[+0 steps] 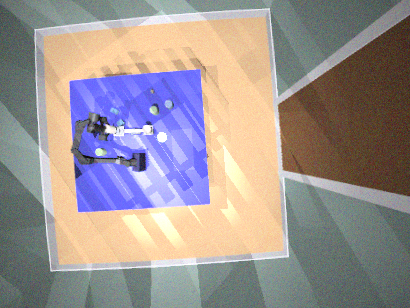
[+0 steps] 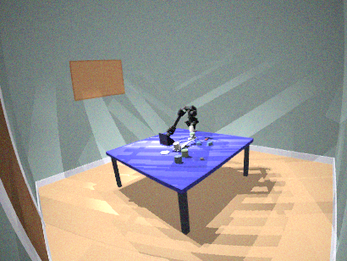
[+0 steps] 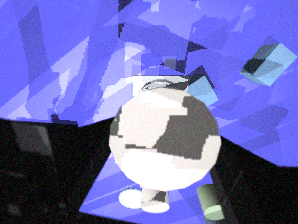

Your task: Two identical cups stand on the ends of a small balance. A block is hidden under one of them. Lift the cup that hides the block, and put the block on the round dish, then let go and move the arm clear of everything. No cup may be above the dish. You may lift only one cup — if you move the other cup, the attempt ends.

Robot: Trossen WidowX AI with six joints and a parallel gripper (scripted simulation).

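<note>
The pale cup lies 2 cm to the left of my gripper tip. From my gripper tip the other things lie so: balance beam (2 cm ahead, 14 cm to the right, 14 cm below); then grey block (1 cm to the right, 9 cm below); then red piece (3 cm ahead, 20 cm to the left, 17 cm below).
</note>
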